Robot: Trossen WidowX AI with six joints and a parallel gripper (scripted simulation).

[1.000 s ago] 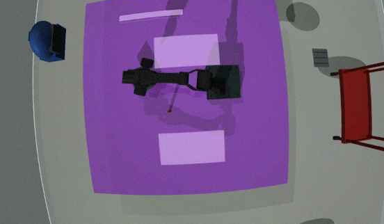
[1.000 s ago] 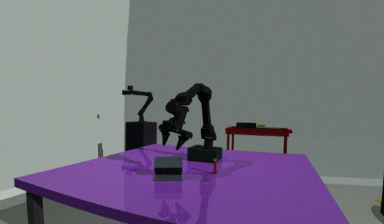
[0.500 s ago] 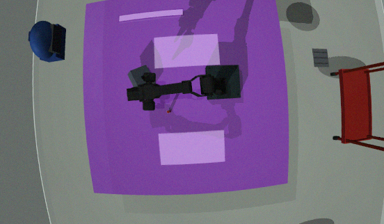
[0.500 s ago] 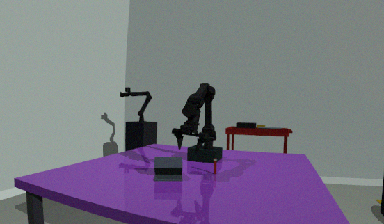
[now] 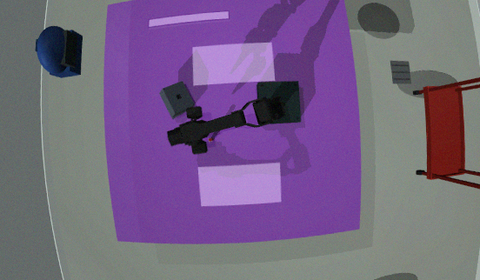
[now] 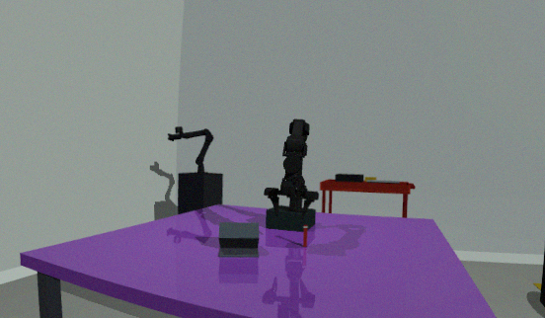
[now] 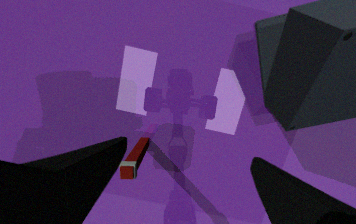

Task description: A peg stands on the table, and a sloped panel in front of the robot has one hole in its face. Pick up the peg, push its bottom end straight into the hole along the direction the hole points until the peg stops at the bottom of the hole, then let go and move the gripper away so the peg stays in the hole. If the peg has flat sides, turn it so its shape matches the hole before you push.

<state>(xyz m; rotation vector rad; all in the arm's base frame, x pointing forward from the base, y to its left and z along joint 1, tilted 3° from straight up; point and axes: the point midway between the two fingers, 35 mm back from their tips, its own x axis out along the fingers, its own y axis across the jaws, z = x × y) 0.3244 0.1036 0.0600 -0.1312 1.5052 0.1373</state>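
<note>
My gripper tip is 5 cm past the red peg, 4 cm to the right of it and 5 cm above it. From my gripper tip the other things lie so: sloped panel 11 cm ahead, 14 cm to the right, 6 cm below.
</note>
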